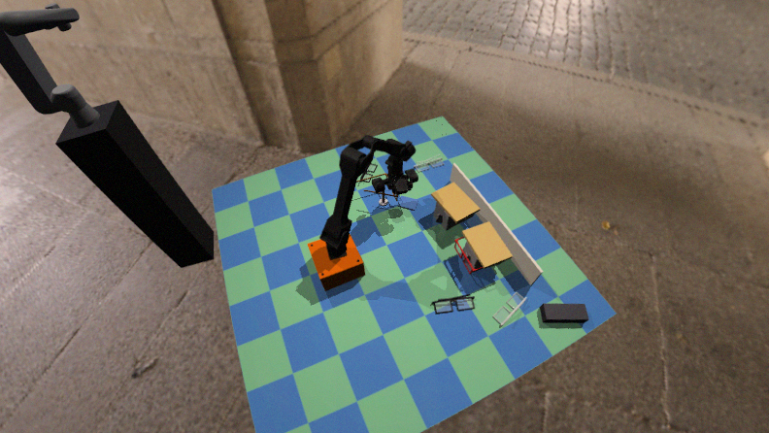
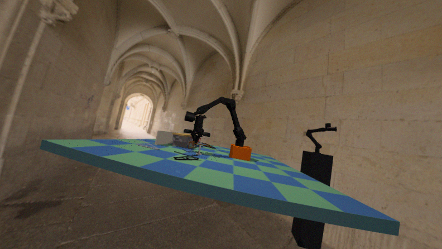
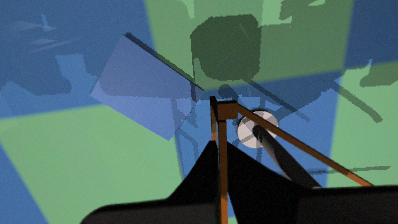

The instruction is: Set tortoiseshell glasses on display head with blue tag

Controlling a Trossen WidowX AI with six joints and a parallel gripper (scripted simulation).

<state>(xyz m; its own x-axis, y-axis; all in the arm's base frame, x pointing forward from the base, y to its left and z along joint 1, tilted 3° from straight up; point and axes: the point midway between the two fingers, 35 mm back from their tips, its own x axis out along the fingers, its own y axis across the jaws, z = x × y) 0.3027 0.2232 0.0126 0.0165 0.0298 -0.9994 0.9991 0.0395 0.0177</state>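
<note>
Now: gripper tip 5 cm past the small grey peg, 3 cm above it and 2 cm to the right of it. From my gripper tip the other things lie so: black case: 70 cm to the right, 41 cm ahead, 4 cm below; grey wall panel: 33 cm ahead, 25 cm to the right.
</note>
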